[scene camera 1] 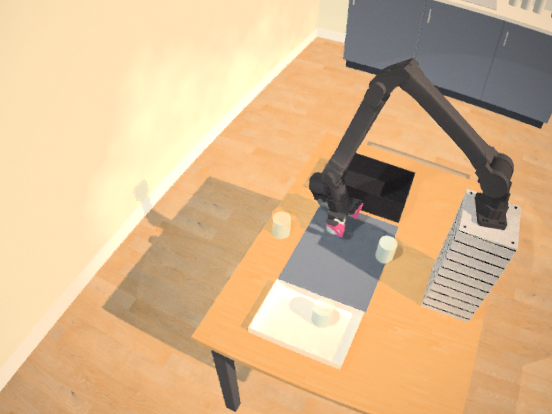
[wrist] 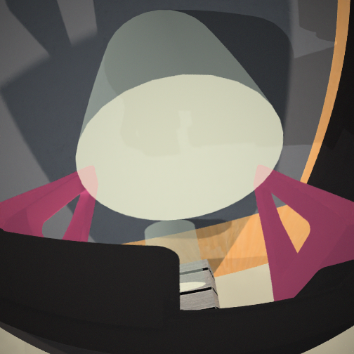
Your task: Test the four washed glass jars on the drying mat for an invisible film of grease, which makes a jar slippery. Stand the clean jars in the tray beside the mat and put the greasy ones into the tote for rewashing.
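Pixels of known places: gripper, between the fingertips: [scene camera 1: 348, 227]; arm's base, origin of its link: [scene camera 1: 489, 212].
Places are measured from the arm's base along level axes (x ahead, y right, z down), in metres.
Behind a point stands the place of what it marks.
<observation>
A pale translucent jar [scene camera 1: 329, 230] {x 0.453, y 0.155, z 0.375 m} [wrist: 180, 125] stands on the grey drying mat [scene camera 1: 325, 270] {x 0.437, y -0.015, z 0.385 m} [wrist: 22, 130], near the tote end. My gripper [scene camera 1: 346, 220] {x 0.390, y 0.163, z 0.349 m} [wrist: 175, 173] is open and empty, low at this jar. In the wrist view its pink fingertips lie at the left and right of the jar's near rim; contact cannot be told. A second jar [scene camera 1: 386, 250] {x 0.248, y 0.062, z 0.315 m} [wrist: 170, 236] stands at the mat's right edge. A third jar [scene camera 1: 281, 225] {x 0.614, y 0.084, z 0.317 m} stands on bare wood left of the mat. A fourth jar [scene camera 1: 322, 314] {x 0.415, y -0.230, z 0.312 m} stands in the white tray [scene camera 1: 350, 340] {x 0.314, y -0.259, z 0.386 m}. The black tote [scene camera 1: 385, 168] {x 0.281, y 0.483, z 0.316 m} is behind the mat.
The arm's ribbed pedestal [scene camera 1: 467, 270] {x 0.023, y -0.101, z 0.145 m} [wrist: 197, 297] rises right of the mat. The wooden table [scene camera 1: 425, 345] {x 0.075, y -0.230, z 0.388 m} carries the mat, tray and tote. A thin strip [scene camera 1: 417, 160] lies behind the tote. Blue-grey cabinets [scene camera 1: 455, 55] stand at the back.
</observation>
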